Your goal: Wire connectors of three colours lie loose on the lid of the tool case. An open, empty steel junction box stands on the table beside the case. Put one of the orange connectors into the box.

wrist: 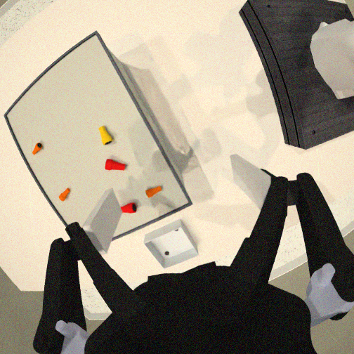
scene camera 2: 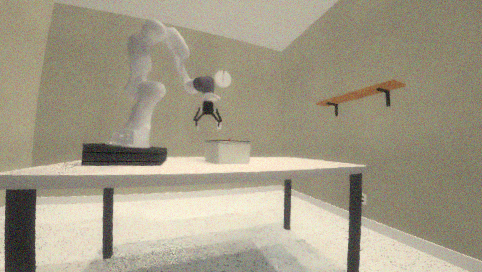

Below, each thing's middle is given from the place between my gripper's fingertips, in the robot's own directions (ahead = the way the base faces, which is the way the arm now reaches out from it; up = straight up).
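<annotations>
Tool case (wrist: 86, 87): from my hand 140 mm below, 130 mm ahead, 50 mm to the right. Junction box (wrist: 171, 244): from my hand 230 mm to the left, 190 mm below, 40 mm ahead.
</annotations>
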